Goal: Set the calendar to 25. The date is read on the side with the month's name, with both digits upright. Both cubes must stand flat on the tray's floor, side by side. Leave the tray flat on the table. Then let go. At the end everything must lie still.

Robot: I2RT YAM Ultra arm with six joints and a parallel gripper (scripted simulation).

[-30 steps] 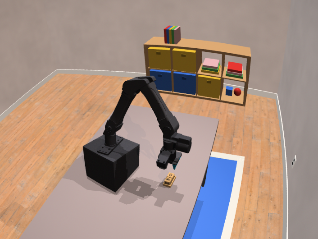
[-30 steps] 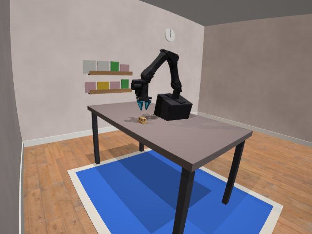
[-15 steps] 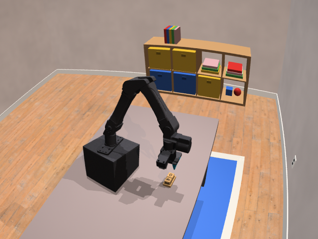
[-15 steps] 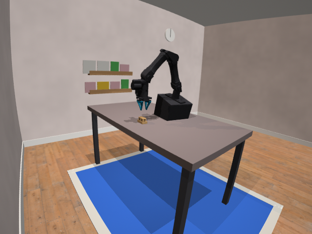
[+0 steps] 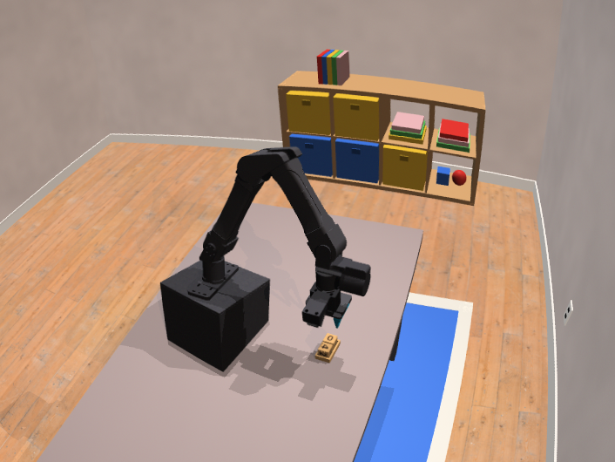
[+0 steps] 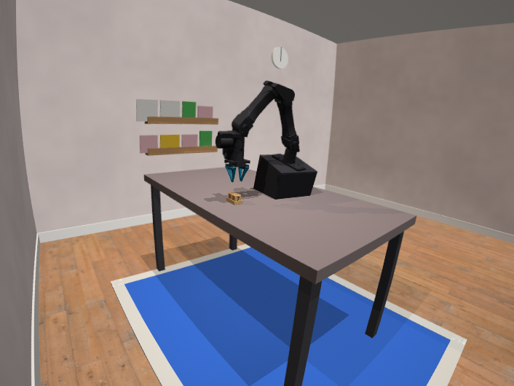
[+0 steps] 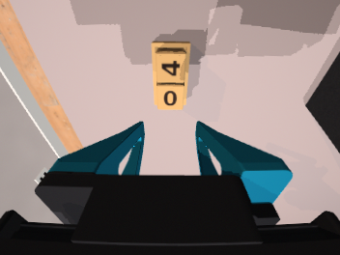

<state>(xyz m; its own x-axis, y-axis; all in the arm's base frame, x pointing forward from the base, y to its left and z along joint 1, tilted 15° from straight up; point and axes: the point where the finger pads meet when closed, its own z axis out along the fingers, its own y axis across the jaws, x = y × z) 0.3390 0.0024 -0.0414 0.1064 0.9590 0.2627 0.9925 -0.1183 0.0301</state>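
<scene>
Right now my hand is 90 mm above the wooden digit cube. The rest, counted from my hand: tray: 100 mm below, 20 mm to the right.
</scene>
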